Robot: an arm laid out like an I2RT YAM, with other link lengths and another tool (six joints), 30 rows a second.
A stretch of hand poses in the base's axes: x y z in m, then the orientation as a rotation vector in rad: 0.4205 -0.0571 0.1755 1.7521 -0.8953 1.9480; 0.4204 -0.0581 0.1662 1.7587 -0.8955 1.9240; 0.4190 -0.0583 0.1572 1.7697 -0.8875 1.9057; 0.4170 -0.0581 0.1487 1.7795 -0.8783 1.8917; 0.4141 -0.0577 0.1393 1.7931 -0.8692 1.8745; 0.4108 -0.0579 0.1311 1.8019 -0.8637 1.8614; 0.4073 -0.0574 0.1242 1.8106 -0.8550 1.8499; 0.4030 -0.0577 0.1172 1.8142 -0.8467 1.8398; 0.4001 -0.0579 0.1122 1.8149 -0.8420 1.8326; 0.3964 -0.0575 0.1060 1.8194 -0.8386 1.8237; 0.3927 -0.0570 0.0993 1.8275 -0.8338 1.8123; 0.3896 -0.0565 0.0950 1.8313 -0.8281 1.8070; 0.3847 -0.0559 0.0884 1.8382 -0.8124 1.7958; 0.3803 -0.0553 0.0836 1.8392 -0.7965 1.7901; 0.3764 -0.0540 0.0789 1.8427 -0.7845 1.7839; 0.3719 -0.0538 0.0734 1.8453 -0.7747 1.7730; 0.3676 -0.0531 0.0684 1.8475 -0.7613 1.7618; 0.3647 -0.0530 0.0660 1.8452 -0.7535 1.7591; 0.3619 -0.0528 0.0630 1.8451 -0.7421 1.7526
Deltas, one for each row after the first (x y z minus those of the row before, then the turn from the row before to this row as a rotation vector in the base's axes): -0.0001 -0.0010 -0.0093 -0.0005 0.0174 -0.0094; -0.0014 -0.0002 -0.0090 -0.0028 0.0170 -0.0014; -0.0020 0.0002 -0.0085 -0.0034 0.0141 0.0007; -0.0029 0.0004 -0.0094 -0.0019 0.0173 0.0013; -0.0033 -0.0002 -0.0082 -0.0012 0.0124 -0.0003; -0.0035 0.0005 -0.0069 -0.0030 0.0121 0.0015; -0.0043 -0.0003 -0.0070 -0.0052 0.0096 -0.0009; -0.0029 -0.0002 -0.0050 -0.0039 0.0060 -0.0021; -0.0037 0.0004 -0.0062 -0.0013 0.0079 -0.0011; -0.0037 0.0005 -0.0067 -0.0006 0.0109 0.0002; -0.0031 0.0005 -0.0043 -0.0025 0.0059 0.0012; -0.0049 0.0006 -0.0066 -0.0082 0.0130 0.0030; -0.0044 0.0006 -0.0048 -0.0106 0.0078 0.0026; -0.0039 0.0013 -0.0047 -0.0068 0.0079 0.0026; -0.0045 0.0002 -0.0055 -0.0067 0.0102 -0.0011; -0.0043 0.0007 -0.0050 -0.0092 0.0111 -0.0003; -0.0029 0.0001 -0.0024 -0.0067 0.0029 -0.0002; -0.0028 0.0002 -0.0030 -0.0084 0.0069 0.0003
